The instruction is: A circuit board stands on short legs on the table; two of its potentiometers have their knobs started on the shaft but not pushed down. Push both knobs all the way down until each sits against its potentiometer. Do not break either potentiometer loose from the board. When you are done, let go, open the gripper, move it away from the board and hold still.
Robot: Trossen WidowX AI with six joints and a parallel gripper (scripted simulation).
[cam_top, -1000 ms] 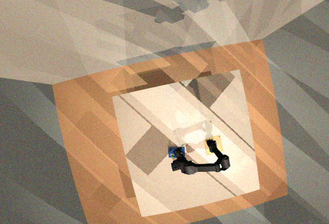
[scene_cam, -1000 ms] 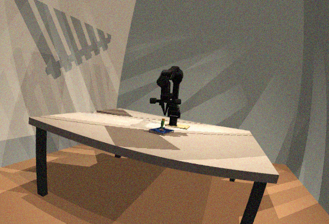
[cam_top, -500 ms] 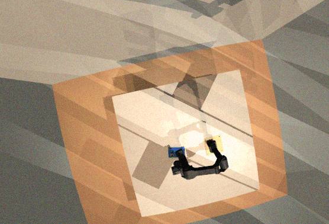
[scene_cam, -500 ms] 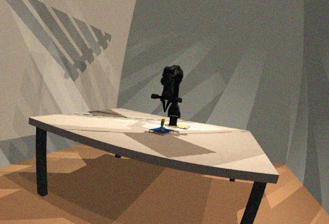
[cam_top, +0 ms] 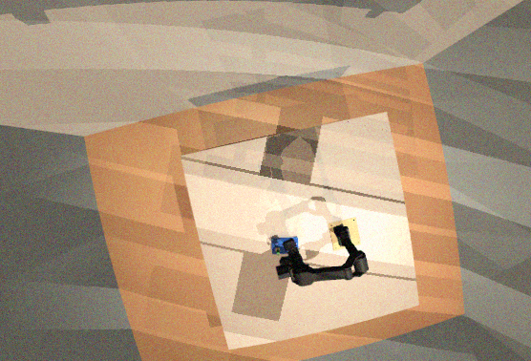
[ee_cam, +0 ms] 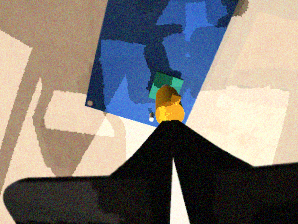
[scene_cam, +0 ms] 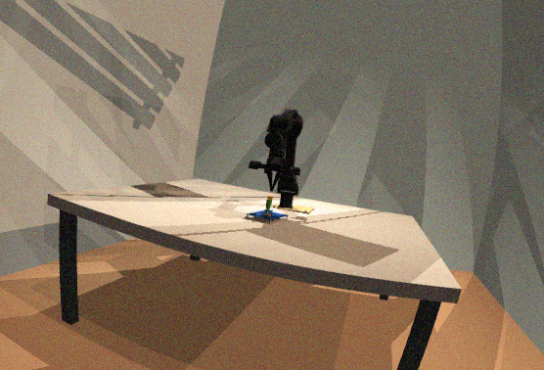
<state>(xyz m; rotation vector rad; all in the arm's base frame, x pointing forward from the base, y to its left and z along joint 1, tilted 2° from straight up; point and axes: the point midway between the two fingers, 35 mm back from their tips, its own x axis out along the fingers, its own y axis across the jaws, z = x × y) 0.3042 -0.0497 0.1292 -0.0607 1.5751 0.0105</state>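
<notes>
My gripper tip is now 30 mm above the orange knob. Round my gripper tip: green knob (90 mm ahead, 30 mm below); potentiometer (50 mm below).
</notes>
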